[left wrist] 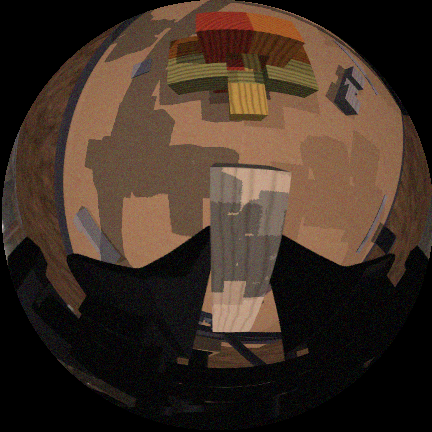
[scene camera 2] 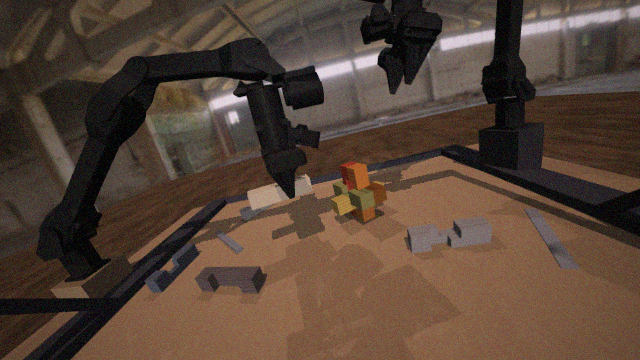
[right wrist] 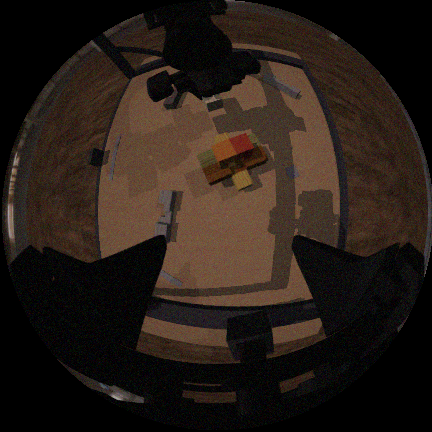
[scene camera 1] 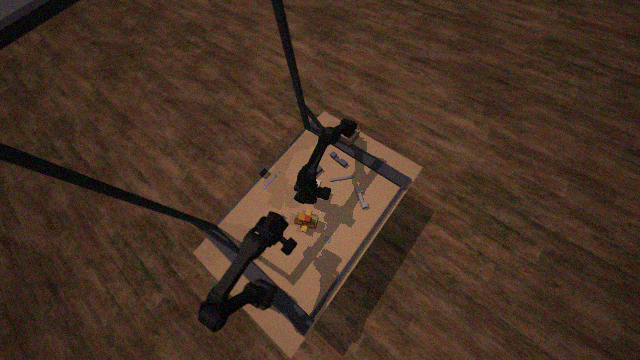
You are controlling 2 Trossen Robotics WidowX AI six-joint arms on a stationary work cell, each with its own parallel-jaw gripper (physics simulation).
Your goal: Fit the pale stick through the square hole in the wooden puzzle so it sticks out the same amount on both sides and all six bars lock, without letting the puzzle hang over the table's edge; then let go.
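Where they show: left gripper, fingertip midpoint: (left wrist: 238, 233) (scene camera 2: 290, 195) (right wrist: 208, 96); right gripper, fingertip midpoint: (scene camera 2: 399, 89) (right wrist: 231, 242); left arm's base, origin of the base link: (left wrist: 199, 351) (scene camera 2: 88, 270) (scene camera 1: 348, 132); right arm's base, origin of the base link: (scene camera 2: 510, 126) (right wrist: 251, 347) (scene camera 1: 259, 294).
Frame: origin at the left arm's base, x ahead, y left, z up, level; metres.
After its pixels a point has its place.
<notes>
The pale stick (scene camera 2: 265, 196) {x 0.419, y 0.072, z 0.054 m} (left wrist: 250, 215) {x 0.481, y 0.111, z 0.064 m} is held level above the table, one end facing the puzzle. My left gripper (scene camera 2: 291, 192) {x 0.457, y 0.103, z 0.035 m} (left wrist: 238, 233) {x 0.457, y 0.103, z 0.035 m} is shut on it, fingers pointing down. The wooden puzzle (scene camera 1: 306, 219) {x 0.592, y 0.162, z 0.055 m} (scene camera 2: 362, 198) (left wrist: 225, 42) {x 0.571, y 0.156, z 0.039 m} (right wrist: 234, 152) stands on the table, made of red, orange, olive, yellow and brown bars. The stick is apart from it, with table showing between them in the left wrist view. The square hole is hard to make out; a small recess shows below the red and orange bars. My right gripper (scene camera 2: 401, 86) {x 0.712, y 0.149, z 0.182 m} (right wrist: 231, 242) {x 0.712, y 0.149, z 0.182 m} is open and empty, high above the table.
A light grey notched bar (scene camera 2: 472, 233) {x 0.738, y -0.022, z -0.043 m} (right wrist: 164, 217) {x 0.711, y -0.002, z -0.050 m}, a dark notched bar (scene camera 2: 235, 276) {x 0.356, y -0.018, z -0.043 m}, a blue-grey notched bar (scene camera 2: 185, 257) {x 0.187, y 0.071, z -0.045 m} and thin strips (scene camera 2: 230, 242) {x 0.275, y 0.121, z -0.055 m} (scene camera 2: 552, 240) {x 0.842, y -0.055, z -0.064 m} lie on the table (scene camera 2: 350, 325) {x 0.537, y -0.113, z -0.065 m}. Another grey bar (scene camera 1: 362, 197) {x 0.296, y 0.314, z -0.035 m} lies near its edge. A dark frame (scene camera 1: 260, 277) {x 0.967, y 0.142, z -0.045 m} borders the table.
</notes>
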